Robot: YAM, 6 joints.
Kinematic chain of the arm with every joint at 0, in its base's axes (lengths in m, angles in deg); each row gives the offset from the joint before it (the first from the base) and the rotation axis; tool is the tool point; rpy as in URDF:
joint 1: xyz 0 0 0.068 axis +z
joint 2: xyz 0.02 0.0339 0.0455 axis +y
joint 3: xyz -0.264 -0.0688 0 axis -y
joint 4: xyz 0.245 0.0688 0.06 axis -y
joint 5: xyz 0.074 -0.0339 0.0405 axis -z
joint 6: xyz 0.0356 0 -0.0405 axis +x
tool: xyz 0 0 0 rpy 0 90 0
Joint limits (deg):
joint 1: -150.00..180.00
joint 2: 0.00..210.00
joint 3: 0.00..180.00
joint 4: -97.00..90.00
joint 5: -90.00..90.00
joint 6: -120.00..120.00
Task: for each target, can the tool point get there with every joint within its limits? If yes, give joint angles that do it. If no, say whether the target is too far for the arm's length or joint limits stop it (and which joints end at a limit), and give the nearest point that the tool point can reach.
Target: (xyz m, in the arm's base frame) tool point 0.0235 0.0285 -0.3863
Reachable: no: joint limits stop it (at a limit: joint 2) | nearest point 0.0433 0.0526 -0.3321 | short by 0.063 m
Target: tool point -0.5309 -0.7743 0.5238
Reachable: no: too far | nearest point -0.3345 -0.4878 0.3687 | short by 0.380 m
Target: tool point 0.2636 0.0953 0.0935
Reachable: yes | joints 25.31 103.71 44.07 -18.02 48.28 -44.63
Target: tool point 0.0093 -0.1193 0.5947
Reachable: yes | joints -82.44 78.33 143.88 -78.90 10.45 -28.03
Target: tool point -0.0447 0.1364 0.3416
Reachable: yes | joints 108.16 32.02 27.32 30.92 0.10 -97.75
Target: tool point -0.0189 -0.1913 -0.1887
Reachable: yes | joints -101.16 174.69 66.60 -25.90 -31.29 -19.44
